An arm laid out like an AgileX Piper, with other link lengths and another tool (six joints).
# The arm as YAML. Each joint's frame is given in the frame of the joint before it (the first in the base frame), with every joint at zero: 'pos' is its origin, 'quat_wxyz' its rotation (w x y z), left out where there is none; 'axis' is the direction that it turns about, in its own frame. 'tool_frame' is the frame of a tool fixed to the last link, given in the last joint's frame.
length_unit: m
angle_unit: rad
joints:
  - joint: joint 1
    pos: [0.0, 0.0, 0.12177]
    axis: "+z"
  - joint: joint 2
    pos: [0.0, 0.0, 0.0]
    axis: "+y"
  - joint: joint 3
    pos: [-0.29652, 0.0, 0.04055]
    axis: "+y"
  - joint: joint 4
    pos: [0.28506, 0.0, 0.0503]
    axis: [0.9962, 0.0, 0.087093]
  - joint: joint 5
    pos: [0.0, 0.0, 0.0]
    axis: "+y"
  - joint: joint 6
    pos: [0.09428, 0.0, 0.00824]
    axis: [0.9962, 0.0, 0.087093]
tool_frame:
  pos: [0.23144, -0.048, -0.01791]
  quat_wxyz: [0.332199, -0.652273, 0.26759, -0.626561]
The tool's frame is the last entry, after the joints.
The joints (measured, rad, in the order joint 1, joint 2, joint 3, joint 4, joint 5, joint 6), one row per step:
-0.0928 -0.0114 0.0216 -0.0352 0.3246 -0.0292
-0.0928 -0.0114 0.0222 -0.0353 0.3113 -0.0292
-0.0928 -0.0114 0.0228 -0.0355 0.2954 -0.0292
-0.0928 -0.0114 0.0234 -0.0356 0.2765 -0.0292
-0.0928 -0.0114 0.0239 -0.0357 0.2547 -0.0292
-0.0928 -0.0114 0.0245 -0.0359 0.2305 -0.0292
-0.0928 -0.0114 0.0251 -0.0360 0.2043 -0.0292
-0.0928 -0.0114 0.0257 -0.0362 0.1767 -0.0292
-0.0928 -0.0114 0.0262 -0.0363 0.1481 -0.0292
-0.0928 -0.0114 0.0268 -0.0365 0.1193 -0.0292
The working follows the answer.
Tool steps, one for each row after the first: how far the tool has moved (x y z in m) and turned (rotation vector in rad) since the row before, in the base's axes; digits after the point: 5 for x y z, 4 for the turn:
0.00147 -0.00001 0.00371 -0.0013 -0.0126 0.0005
0.00170 -0.00002 0.00453 -0.0017 -0.0152 0.0005
0.00193 0.00001 0.00548 -0.0018 -0.0182 0.0007
0.00211 0.00003 0.00648 -0.0021 -0.0212 0.0008
0.00217 0.00004 0.00722 -0.0024 -0.0235 0.0008
0.00216 0.00008 0.00789 -0.0025 -0.0255 0.0009
0.00205 0.00010 0.00840 -0.0028 -0.0268 0.0010
0.00188 0.00014 0.00882 -0.0028 -0.0279 0.0010
0.00164 0.00016 0.00888 -0.0029 -0.0280 0.0010

Tool pose at each row, in the base's axes (x y z in m, rotation vector in rad; rounded; the steps above come from the unrounded poses):
0.28700 -0.08085 0.09335 -2.0354 0.9217 -1.4531
0.28847 -0.08087 0.09706 -2.0249 0.9153 -1.4650
0.29017 -0.08088 0.10160 -2.0124 0.9076 -1.4794
0.29210 -0.08087 0.10708 -1.9971 0.8984 -1.4963
0.29420 -0.08084 0.11356 -1.9792 0.8876 -1.5158
0.29638 -0.08080 0.12078 -1.9593 0.8756 -1.5372
0.29853 -0.08072 0.12867 -1.9374 0.8625 -1.5600
0.30058 -0.08062 0.13707 -1.9142 0.8486 -1.5838
0.30247 -0.08048 0.14589 -1.8897 0.8341 -1.6082
0.30411 -0.08031 0.15477 -1.8650 0.8193 -1.6324

